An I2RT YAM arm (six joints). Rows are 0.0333 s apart.
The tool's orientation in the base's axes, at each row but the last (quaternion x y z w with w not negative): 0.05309, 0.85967, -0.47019, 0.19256; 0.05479, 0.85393, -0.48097, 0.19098; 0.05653, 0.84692, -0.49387, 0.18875; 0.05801, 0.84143, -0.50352, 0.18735; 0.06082, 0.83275, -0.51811, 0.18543; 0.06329, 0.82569, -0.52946, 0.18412; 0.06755, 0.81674, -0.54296, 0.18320; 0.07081, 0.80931, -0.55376, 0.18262; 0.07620, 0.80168, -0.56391, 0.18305; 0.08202, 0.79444, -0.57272, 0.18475; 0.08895, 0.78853, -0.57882, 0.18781; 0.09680, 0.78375, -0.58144, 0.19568
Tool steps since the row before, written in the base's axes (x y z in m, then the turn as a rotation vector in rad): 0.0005, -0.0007, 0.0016, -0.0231, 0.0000, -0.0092; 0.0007, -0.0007, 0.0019, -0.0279, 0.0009, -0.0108; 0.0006, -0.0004, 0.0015, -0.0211, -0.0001, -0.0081; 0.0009, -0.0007, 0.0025, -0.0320, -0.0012, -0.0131; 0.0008, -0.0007, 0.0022, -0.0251, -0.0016, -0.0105; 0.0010, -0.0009, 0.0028, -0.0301, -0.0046, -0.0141; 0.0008, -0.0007, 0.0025, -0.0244, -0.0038, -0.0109; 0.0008, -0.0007, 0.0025, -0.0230, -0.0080, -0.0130; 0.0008, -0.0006, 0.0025, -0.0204, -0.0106, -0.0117; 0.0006, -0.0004, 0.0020, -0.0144, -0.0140, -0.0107; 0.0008, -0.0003, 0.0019, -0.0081, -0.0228, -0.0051; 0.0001, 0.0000, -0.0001, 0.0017, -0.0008, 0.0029
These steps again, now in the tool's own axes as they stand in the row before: -0.0010, -0.0015, -0.0001, 0.0248, 0.0010, -0.0020; -0.0013, -0.0017, -0.0001, 0.0297, 0.0014, -0.0034; -0.0011, -0.0013, -0.0002, 0.0225, 0.0006, -0.0019; -0.0017, -0.0021, -0.0002, 0.0345, 0.0011, -0.0016; -0.0015, -0.0019, -0.0001, 0.0272, 0.0007, -0.0006; -0.0019, -0.0025, 0.0000, 0.0335, 0.0010, 0.0022; -0.0016, -0.0022, 0.0000, 0.0269, 0.0003, 0.0017; -0.0016, -0.0022, 0.0000, 0.0268, 0.0010, 0.0065; -0.0016, -0.0021, 0.0000, 0.0241, -0.0002, 0.0091; -0.0013, -0.0017, -0.0001, 0.0185, -0.0001, 0.0132; -0.0015, -0.0015, -0.0001, 0.0112, -0.0056, 0.0213; 0.0000, 0.0001, 0.0000, -0.0027, -0.0021, 0.0004
